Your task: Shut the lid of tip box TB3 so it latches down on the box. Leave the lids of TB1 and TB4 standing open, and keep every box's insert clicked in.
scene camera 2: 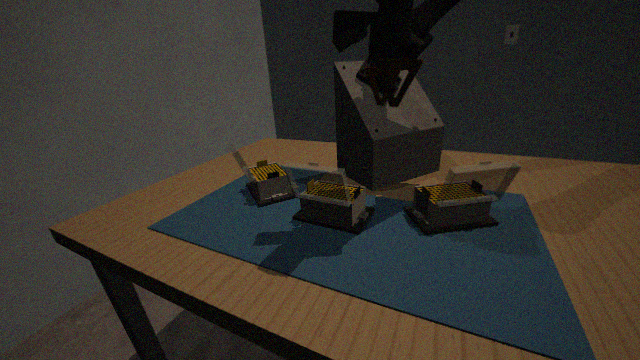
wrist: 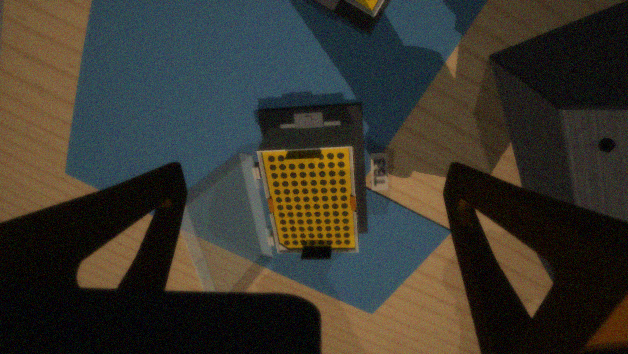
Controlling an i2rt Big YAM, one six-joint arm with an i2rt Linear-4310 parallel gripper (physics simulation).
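Seen in the pictures: gripper, fingertip midpoint: (scene camera 2: 386, 106) (wrist: 315, 177); arm's base, link origin: (scene camera 2: 378, 79).
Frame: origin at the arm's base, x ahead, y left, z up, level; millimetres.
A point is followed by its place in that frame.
Tip box TB3 (wrist: 356, 210) @(y 224, x 189, z -210 mm) shows in the middle of the wrist view, its label (wrist: 379, 171) @(y 202, x 174, z -267 mm) on the right. Its clear lid (wrist: 225, 215) @(y 276, x 292, z -173 mm) stands open on the left. Its yellow insert (wrist: 312, 200) @(y 242, x 227, z -213 mm) lies within the rim, with a dark clip at each end. My gripper (scene camera 2: 389, 103) @(y 118, x 279, z -33 mm) (wrist: 315, 177) @(y 118, x 279, z -33 mm) is open and empty, high above TB3. In the scene view a left box (scene camera 2: 277, 190) @(y -150, x 315, z -245 mm), a middle box (scene camera 2: 327, 212) @(y 28, x 366, z -239 mm) and a right box (scene camera 2: 457, 212) @(y 263, x 266, z -233 mm) have raised clear lids and yellow inserts. Their labels cannot be read there, so I cannot tell which is which.
The boxes stand on a blue mat (scene camera 2: 430, 270) @(y 243, x 410, z -269 mm) (wrist: 165, 90) @(y 254, x 409, z -269 mm) on a wooden table (scene camera 2: 210, 270) @(y -87, x 578, z -272 mm). A grey pedestal (scene camera 2: 407, 157) @(y 112, x 62, z -202 mm) (wrist: 600, 190) @(y 70, x 109, z -121 mm) rises behind the boxes in the scene view, at the right in the wrist view. Part of another box (wrist: 367, 20) @(y 86, x 275, z -261 mm) shows at the top of the wrist view.
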